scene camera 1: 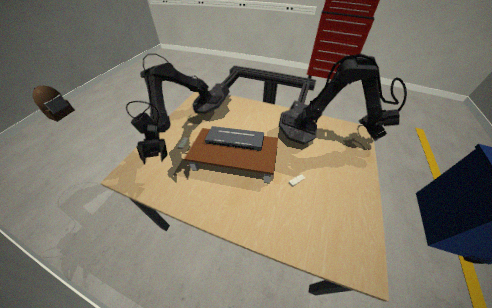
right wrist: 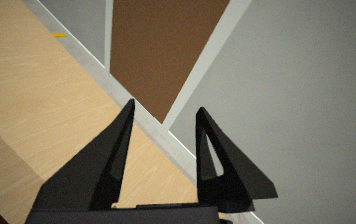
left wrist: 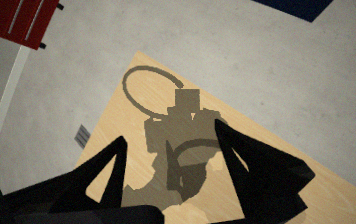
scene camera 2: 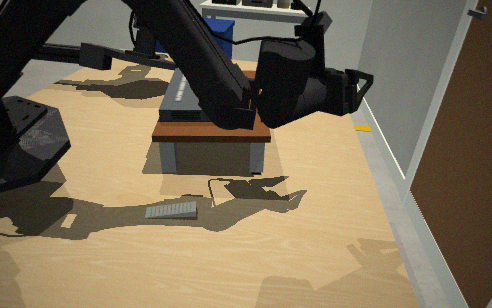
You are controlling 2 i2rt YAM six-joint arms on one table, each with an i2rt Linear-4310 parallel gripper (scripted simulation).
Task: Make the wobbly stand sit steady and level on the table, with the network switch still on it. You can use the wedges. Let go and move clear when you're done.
Path:
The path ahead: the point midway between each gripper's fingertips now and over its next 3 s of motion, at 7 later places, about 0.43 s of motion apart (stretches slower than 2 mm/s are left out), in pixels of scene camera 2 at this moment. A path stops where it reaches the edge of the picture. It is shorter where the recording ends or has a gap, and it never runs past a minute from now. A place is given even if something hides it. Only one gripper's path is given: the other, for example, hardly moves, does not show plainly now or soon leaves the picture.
My right gripper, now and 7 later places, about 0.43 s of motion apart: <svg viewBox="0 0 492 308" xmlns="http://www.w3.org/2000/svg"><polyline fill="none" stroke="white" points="357,77 355,93 341,120 313,147 275,168 231,182 192,187 185,187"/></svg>

